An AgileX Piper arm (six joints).
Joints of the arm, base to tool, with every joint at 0 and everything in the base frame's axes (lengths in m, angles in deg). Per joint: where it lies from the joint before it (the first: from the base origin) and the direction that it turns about. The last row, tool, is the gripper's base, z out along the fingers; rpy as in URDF.
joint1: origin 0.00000 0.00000 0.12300 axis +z
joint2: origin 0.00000 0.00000 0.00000 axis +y
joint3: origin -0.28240 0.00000 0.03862 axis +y
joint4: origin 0.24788 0.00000 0.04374 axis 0.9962 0 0.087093
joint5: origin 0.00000 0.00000 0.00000 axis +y
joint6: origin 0.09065 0.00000 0.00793 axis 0.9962 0 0.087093
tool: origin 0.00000 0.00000 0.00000 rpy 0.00 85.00 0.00
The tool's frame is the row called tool.
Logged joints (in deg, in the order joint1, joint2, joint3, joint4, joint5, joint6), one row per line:
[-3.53, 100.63, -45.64, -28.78, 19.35, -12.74]
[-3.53, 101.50, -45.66, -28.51, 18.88, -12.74]
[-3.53, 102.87, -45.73, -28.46, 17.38, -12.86]
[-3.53, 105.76, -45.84, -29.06, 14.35, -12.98]
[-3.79, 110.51, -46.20, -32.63, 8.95, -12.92]
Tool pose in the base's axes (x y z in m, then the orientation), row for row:
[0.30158, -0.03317, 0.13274, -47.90, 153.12, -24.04]
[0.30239, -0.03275, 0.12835, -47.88, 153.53, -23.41]
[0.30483, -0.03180, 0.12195, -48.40, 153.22, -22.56]
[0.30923, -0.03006, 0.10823, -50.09, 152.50, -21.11]
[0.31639, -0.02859, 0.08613, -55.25, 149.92, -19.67]
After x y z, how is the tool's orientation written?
As a rotation vector, in degrees.
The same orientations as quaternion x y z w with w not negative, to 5 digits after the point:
[-0.29172, 0.93253, -0.14641, 0.15447]
[-0.29119, 0.93372, -0.14237, 0.15197]
[-0.29472, 0.93300, -0.13737, 0.15420]
[-0.30554, 0.93022, -0.12877, 0.15732]
[-0.33849, 0.91848, -0.12051, 0.16520]

